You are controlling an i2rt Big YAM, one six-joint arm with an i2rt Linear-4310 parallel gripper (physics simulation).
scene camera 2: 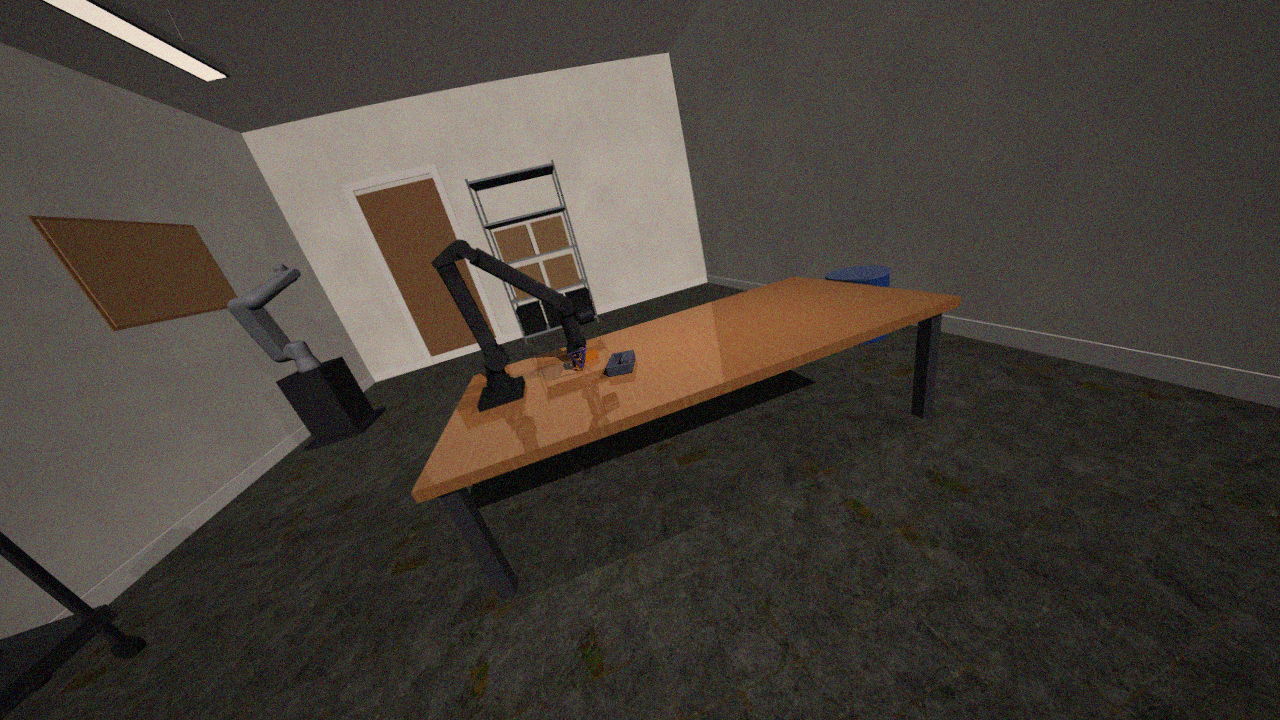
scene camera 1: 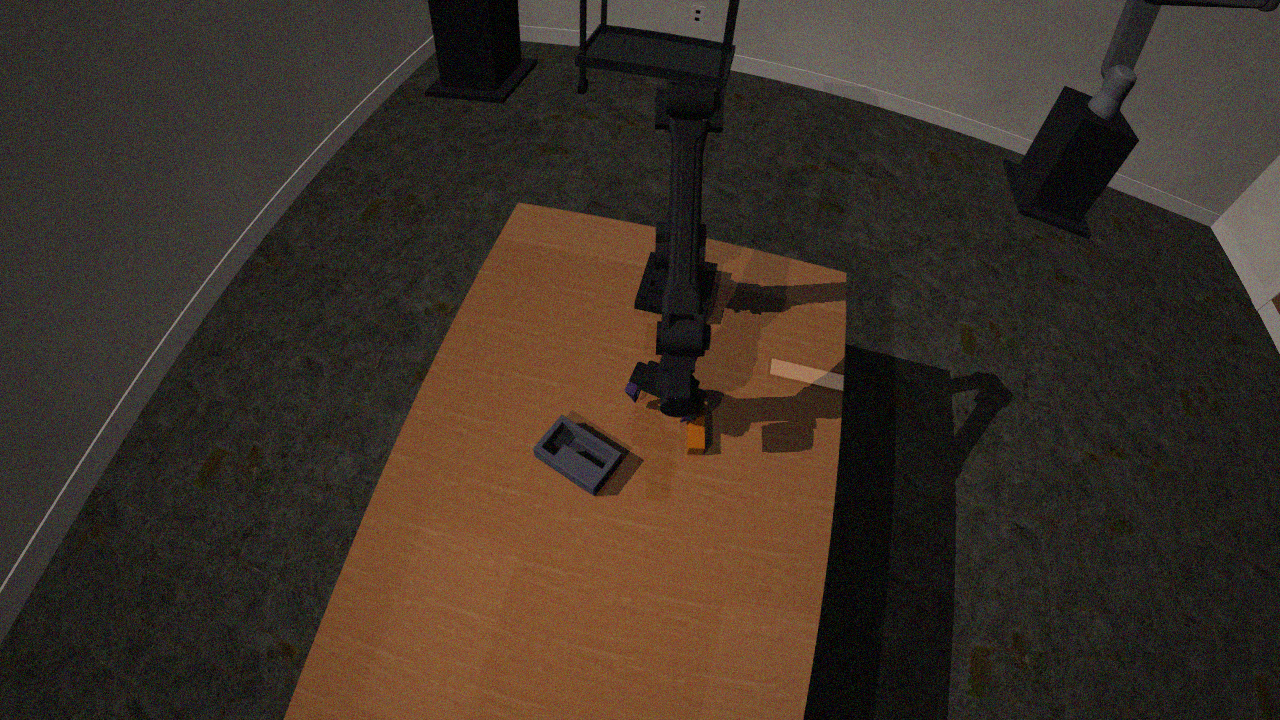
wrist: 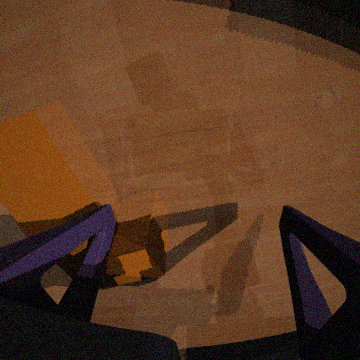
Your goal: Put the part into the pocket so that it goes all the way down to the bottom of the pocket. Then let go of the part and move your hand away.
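Places are measured from the arm's base along level axes (x right, y back, z down), in millimetres.
Where they show: gripper, fingertip midpoint: (scene camera 2: 583,364) (scene camera 1: 658,410) (wrist: 194,214); arm's base, origin of the base link: (scene camera 2: 502,389).
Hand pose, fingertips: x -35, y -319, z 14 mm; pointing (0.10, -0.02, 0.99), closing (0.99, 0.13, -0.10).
Things, the pixels of their top centre, and the offset from my fingertips. Level surfaces: height alone.
- orange block-like piece, middle of its top: (wrist: 64,221) (scene camera 1: 689,422) (scene camera 2: 584,354) dx -63, dy -19, dz -15 mm
- grey block with the pocket, middle of its top: (scene camera 1: 577,450) (scene camera 2: 620,358) dx +123, dy -139, dz -22 mm
- wooden table, its level: dz +14 mm
The part is an orange block-like piece (scene camera 1: 696,437) (scene camera 2: 591,355) (wrist: 40,175) on the table, largely covered by the hand in scene camera 1. In the wrist view it is at the left, with a shaded portion passing behind the left finger. The grey block with the pocket (scene camera 1: 604,479) (scene camera 2: 619,365) lies on the table to the left of the part in scene camera 1; its pocket opening faces up and holds no part. My gripper (scene camera 1: 659,405) (wrist: 194,214) is open, low over the table beside the part. One finger overlaps the part in the wrist view; whether they touch is unclear.
The wooden table (scene camera 1: 501,573) (scene camera 2: 742,331) carries the arm's base (scene camera 2: 501,391). A pale strip (scene camera 1: 805,374) lies near the table edge, right of the arm in scene camera 1. A cart (scene camera 1: 657,51) and another grey arm (scene camera 2: 264,295) stand off the table.
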